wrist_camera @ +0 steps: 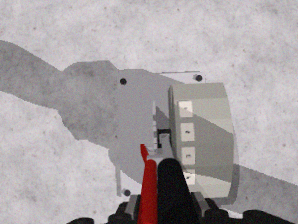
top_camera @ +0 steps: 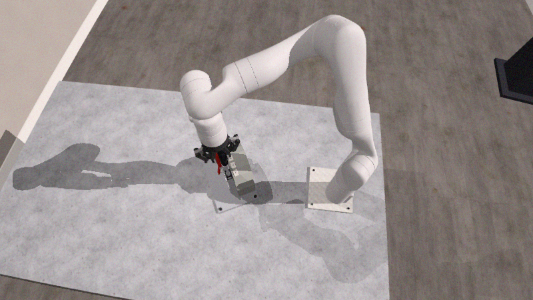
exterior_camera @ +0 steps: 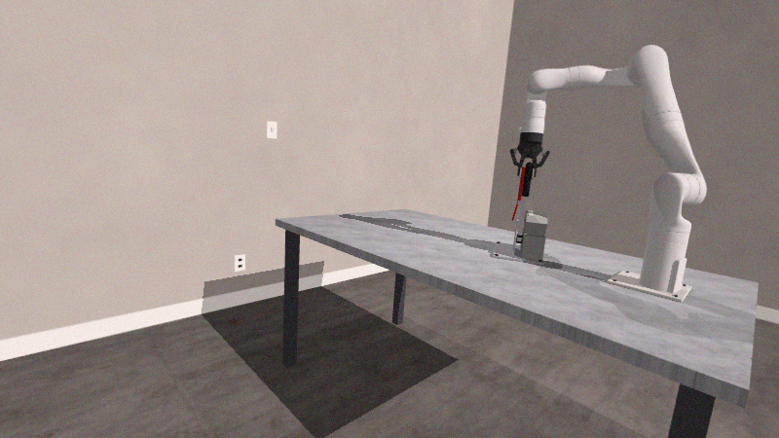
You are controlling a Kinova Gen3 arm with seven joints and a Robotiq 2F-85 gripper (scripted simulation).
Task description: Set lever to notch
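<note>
Now: the red bar 2 cm ahead of my hand and 11 cm below it.
</note>
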